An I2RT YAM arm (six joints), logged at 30 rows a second.
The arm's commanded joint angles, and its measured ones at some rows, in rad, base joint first. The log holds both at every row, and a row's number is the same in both.
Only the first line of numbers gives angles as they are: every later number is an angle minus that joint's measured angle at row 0.
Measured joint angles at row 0:
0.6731 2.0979 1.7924 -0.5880 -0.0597 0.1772
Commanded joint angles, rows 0 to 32:
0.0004 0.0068 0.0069 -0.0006 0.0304 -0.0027
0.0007 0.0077 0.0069 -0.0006 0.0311 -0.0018
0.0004 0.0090 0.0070 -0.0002 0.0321 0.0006
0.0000 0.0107 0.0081 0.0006 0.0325 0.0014
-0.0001 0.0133 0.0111 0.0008 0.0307 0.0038
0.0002 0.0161 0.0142 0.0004 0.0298 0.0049
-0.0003 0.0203 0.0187 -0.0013 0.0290 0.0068
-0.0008 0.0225 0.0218 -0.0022 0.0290 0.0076
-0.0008 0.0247 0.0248 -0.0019 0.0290 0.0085
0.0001 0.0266 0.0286 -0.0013 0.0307 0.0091
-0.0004 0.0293 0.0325 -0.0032 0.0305 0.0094
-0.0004 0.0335 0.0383 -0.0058 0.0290 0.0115
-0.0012 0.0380 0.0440 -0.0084 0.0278 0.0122
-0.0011 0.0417 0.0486 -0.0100 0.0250 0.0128
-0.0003 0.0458 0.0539 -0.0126 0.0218 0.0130
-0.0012 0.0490 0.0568 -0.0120 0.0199 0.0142
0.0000 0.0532 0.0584 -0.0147 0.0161 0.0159
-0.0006 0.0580 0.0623 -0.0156 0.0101 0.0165
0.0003 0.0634 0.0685 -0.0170 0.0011 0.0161
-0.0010 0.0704 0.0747 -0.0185 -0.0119 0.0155
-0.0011 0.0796 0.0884 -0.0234 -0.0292 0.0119
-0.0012 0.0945 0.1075 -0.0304 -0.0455 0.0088
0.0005 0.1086 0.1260 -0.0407 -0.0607 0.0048
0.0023 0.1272 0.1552 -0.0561 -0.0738 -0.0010
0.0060 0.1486 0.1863 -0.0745 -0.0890 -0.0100
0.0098 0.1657 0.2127 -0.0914 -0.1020 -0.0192
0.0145 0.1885 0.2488 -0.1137 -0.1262 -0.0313
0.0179 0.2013 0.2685 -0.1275 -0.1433 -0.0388
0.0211 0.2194 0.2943 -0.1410 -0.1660 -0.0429
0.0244 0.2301 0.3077 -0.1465 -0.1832 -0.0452
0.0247 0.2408 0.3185 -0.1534 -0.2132 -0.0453
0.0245 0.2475 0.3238 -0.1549 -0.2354 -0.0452
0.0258 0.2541 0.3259 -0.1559 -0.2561 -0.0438
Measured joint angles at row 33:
0.0240 0.2373 0.3086 -0.1267 -0.1579 -0.0229
